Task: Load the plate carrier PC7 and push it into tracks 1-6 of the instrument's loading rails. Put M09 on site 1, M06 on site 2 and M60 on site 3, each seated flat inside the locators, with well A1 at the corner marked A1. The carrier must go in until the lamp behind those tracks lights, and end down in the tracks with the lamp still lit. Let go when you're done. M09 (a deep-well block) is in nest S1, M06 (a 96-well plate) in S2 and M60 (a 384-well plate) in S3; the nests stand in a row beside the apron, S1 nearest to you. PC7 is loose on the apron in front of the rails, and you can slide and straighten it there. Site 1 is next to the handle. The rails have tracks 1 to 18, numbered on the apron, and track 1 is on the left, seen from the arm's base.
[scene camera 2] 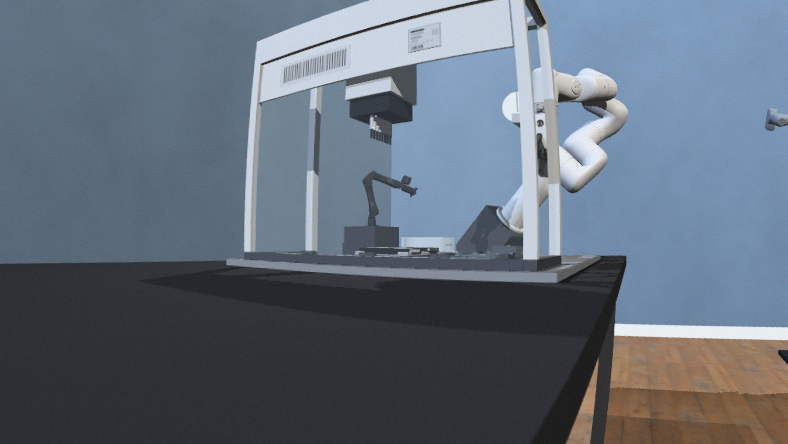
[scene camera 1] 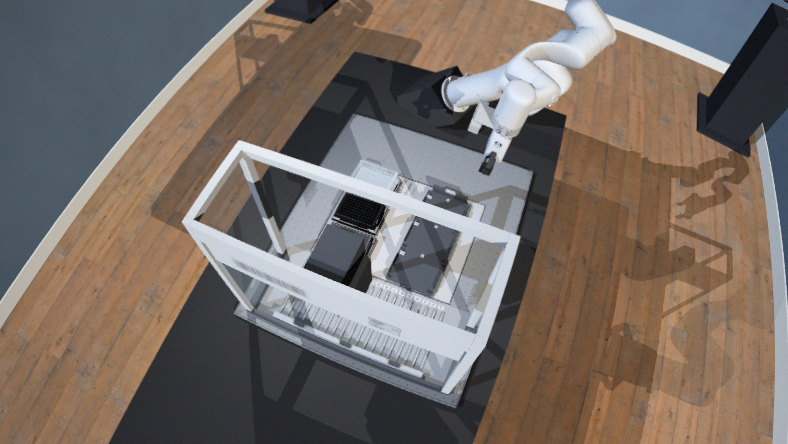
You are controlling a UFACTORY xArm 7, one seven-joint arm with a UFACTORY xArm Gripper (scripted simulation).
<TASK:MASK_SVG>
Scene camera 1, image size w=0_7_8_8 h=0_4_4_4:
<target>my gripper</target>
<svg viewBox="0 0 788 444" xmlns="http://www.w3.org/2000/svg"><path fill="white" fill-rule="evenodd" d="M519 133L502 138L495 128L492 129L484 153L485 160L478 171L490 176L495 162L501 163L512 138Z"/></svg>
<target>dark plate carrier PC7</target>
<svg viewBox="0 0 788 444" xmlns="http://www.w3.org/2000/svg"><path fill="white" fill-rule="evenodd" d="M415 216L385 278L405 286L408 290L413 289L431 297L459 231ZM422 201L462 216L466 216L470 207L469 204L466 204L467 196L435 184L433 190L428 190Z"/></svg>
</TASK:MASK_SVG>
